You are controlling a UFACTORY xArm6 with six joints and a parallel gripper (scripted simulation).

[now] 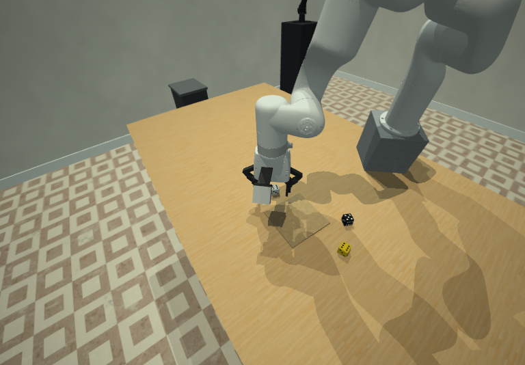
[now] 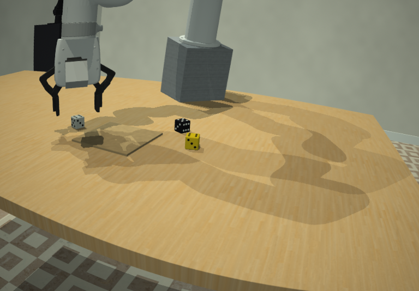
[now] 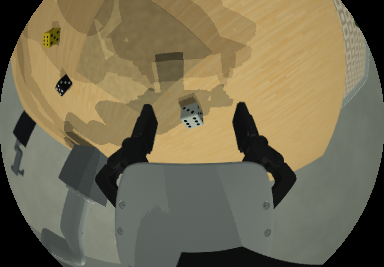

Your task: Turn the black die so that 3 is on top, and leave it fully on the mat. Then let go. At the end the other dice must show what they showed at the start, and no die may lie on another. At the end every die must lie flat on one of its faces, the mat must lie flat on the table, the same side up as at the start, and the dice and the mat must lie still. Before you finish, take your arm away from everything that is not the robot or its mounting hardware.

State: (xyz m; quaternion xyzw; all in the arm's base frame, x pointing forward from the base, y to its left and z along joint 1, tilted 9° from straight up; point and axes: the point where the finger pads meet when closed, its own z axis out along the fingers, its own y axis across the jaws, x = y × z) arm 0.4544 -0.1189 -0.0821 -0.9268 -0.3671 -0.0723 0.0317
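Now: hand 4 cm above the white die, 3 cm past it and 2 cm to the left of it. Round my hand: yellow die: 25 cm to the left, 4 cm below, 4 cm behind; then tan mat: 10 cm to the left, 5 cm below, 1 cm behind; then black die: 20 cm to the left, 12 cm behind, 4 cm below.
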